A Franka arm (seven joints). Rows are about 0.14 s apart.
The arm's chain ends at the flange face. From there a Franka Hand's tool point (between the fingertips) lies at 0.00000 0.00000 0.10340 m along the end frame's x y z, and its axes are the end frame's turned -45 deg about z.
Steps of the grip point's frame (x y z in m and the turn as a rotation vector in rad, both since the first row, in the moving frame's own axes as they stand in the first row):
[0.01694, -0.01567, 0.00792, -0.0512, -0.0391, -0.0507]
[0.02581, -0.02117, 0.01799, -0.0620, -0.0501, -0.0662]
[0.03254, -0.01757, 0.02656, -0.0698, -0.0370, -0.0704]
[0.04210, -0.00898, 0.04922, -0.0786, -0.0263, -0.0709]
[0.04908, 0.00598, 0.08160, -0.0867, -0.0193, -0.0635]
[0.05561, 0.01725, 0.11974, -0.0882, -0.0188, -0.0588]
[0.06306, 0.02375, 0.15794, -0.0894, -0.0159, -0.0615]
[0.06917, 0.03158, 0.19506, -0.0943, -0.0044, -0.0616]
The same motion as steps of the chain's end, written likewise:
[-0.00015, -0.02963, 0.00813, -0.0639, 0.0086, -0.0507]
[0.00214, -0.04137, 0.01832, -0.0793, 0.0084, -0.0662]
[0.00792, -0.04314, 0.02688, -0.0755, 0.0232, -0.0704]
[0.01933, -0.04364, 0.04957, -0.0742, 0.0370, -0.0709]
[0.03377, -0.03805, 0.08201, -0.0750, 0.0477, -0.0635]
[0.04623, -0.03478, 0.12016, -0.0757, 0.0491, -0.0588]
[0.05578, -0.03531, 0.15837, -0.0745, 0.0520, -0.0615]
[0.06446, -0.03358, 0.19552, -0.0698, 0.0636, -0.0616]

